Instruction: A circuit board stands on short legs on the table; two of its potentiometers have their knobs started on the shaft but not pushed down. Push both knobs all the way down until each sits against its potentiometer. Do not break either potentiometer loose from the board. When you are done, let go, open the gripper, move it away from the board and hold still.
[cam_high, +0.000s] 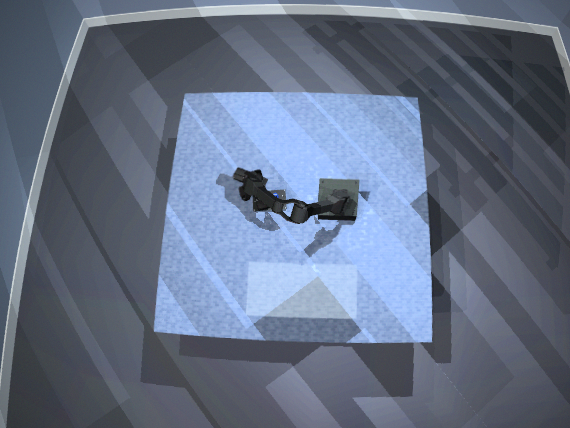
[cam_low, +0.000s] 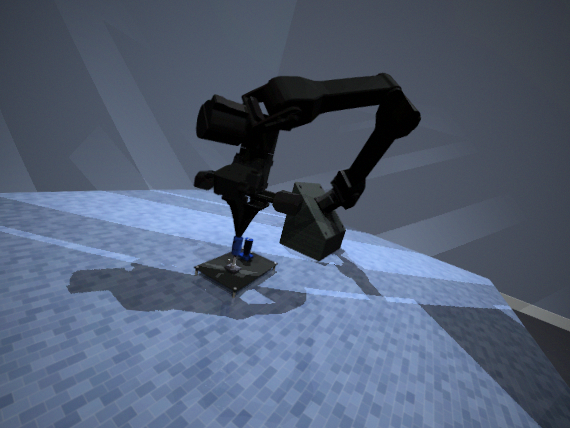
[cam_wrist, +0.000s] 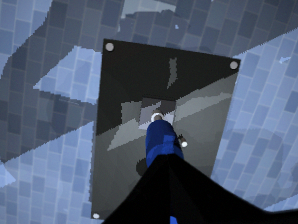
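The knob is 20 mm below my gripper tip.
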